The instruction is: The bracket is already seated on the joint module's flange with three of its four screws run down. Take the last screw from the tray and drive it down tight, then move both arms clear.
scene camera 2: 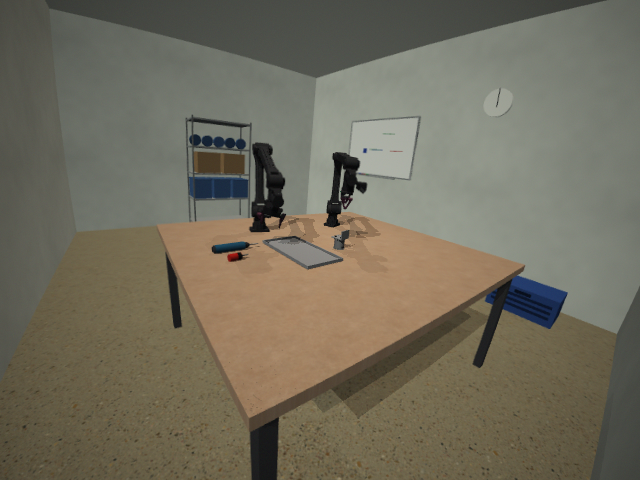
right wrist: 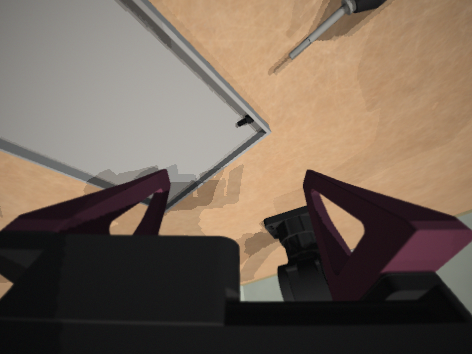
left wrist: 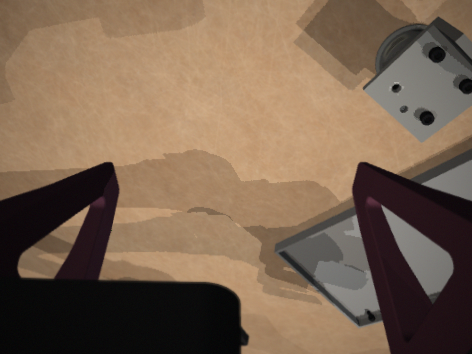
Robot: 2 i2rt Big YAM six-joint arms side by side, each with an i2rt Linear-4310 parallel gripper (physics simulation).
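Frame: origin at the left arm's base, x ahead, y left, z up, level; millimetres.
Seen in the pictures: left gripper, fingertip midpoint: (scene camera 2: pixel 344 206) (left wrist: pixel 235 175); right gripper, fingertip midpoint: (scene camera 2: pixel 270 226) (right wrist: pixel 236 177); left arm's base, link origin: (scene camera 2: pixel 331 225); right arm's base, link origin: (scene camera 2: pixel 259 230) (right wrist: pixel 293 219).
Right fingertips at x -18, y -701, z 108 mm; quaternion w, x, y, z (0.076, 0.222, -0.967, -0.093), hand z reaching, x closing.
Note:
Offsets run from my right fingertips to a thing's top centre. "pt": to the spot under its first point. Level surfaces: height alone.
The grey bracket (scene camera 2: pixel 344 234) (left wrist: pixel 420 85) sits on the round joint module {dx +306, dy +232, dz -44 mm} (scene camera 2: pixel 338 243) (left wrist: pixel 397 45). Three black screw heads show in its holes; the corner hole nearest the left of the left wrist view is empty. One black screw {dx -26, dy +7, dz -93 mm} (left wrist: pixel 370 315) (right wrist: pixel 244 121) lies in the corner of the grey tray {dx +176, dy +34, dz -92 mm} (scene camera 2: pixel 305 251) (left wrist: pixel 312 245) (right wrist: pixel 100 90). My right gripper (scene camera 2: pixel 281 221) (right wrist: pixel 236 177) is open and empty, above the tray's screw end, with the screw ahead of its fingertips in the right wrist view. My left gripper (scene camera 2: pixel 346 202) (left wrist: pixel 235 175) is open and empty, high above the table.
A blue driver {pt dx -65, dy -215, dz -78 mm} (scene camera 2: pixel 231 246) and a shorter red tool {dx +32, dy -259, dz -74 mm} (scene camera 2: pixel 235 256) lie on the table {dz -108 mm} (scene camera 2: pixel 361 310) left of the tray. A metal tool shaft {pt dx -38, dy -90, dz -85 mm} (right wrist: pixel 320 35) shows beyond the tray's corner. The black base of the other arm (right wrist: pixel 295 230) stands behind the right gripper's finger.

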